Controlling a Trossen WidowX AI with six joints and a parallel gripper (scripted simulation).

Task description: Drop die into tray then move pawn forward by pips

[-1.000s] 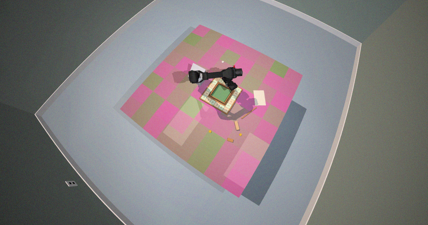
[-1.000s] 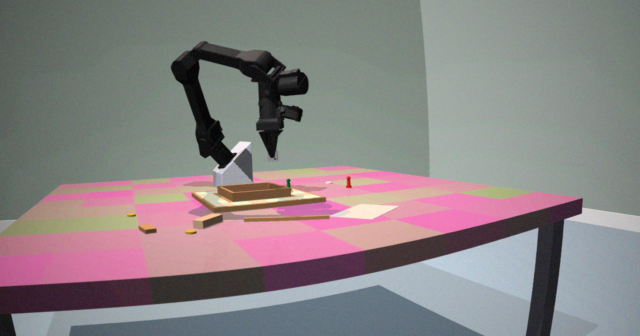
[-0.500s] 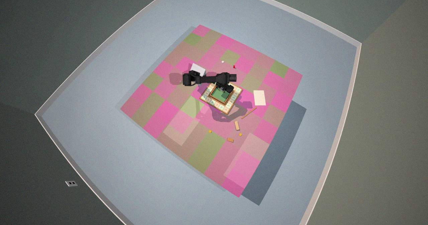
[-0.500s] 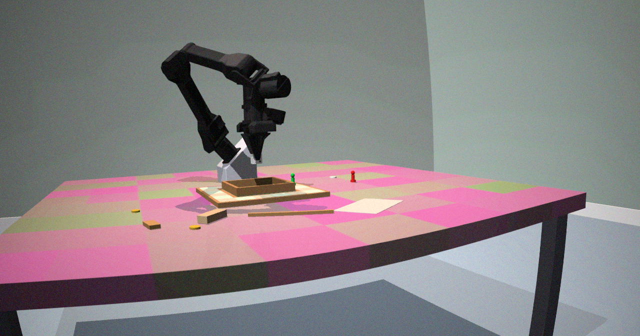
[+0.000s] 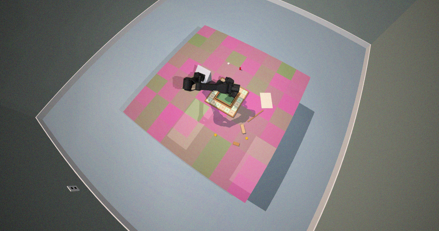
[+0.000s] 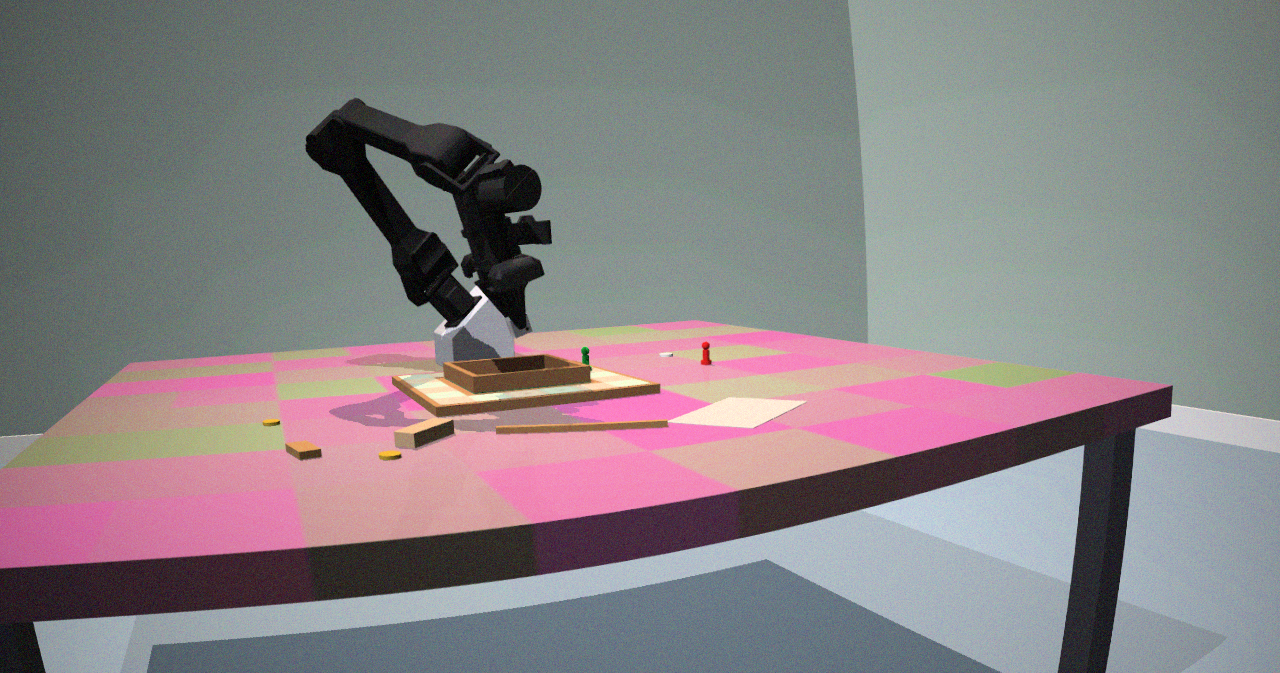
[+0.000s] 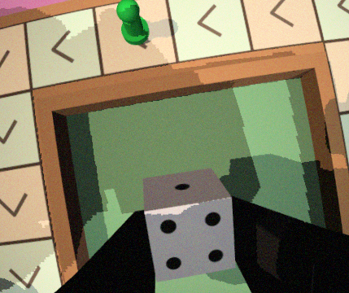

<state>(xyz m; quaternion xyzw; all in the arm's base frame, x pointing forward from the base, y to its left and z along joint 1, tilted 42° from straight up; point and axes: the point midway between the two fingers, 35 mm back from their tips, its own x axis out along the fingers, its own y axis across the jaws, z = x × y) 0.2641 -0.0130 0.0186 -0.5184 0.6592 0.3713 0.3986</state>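
Now: the green pawn 10 mm behind my gripper tip, 100 mm to the left of it and 50 mm below it. Round my gripper tip: green dice tray (10 mm ahead, 20 mm to the right, 80 mm below); then red pawn (10 mm behind, 300 mm to the left, 70 mm below); then white die (right at my gripper tip).
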